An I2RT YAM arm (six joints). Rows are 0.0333 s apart.
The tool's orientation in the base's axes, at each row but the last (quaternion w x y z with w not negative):
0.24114 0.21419 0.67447 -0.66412
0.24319 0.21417 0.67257 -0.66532
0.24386 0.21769 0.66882 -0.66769
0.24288 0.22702 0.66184 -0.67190
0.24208 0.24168 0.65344 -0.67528
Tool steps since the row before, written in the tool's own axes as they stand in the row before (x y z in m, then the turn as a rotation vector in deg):
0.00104 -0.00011 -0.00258 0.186 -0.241 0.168
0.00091 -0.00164 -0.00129 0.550 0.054 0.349
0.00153 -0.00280 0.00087 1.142 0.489 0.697
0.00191 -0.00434 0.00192 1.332 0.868 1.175
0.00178 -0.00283 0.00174 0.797 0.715 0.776
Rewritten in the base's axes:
-0.00100 0.00254 -0.00054 -0.287 -0.180 0.077
-0.00178 0.00122 0.00074 -0.387 -0.367 -0.378
-0.00290 -0.00096 0.00127 -0.572 -0.729 -1.082
-0.00418 -0.00194 0.00222 -0.474 -1.214 -1.486
-0.00320 -0.00168 0.00107 -0.159 -0.805 -1.037

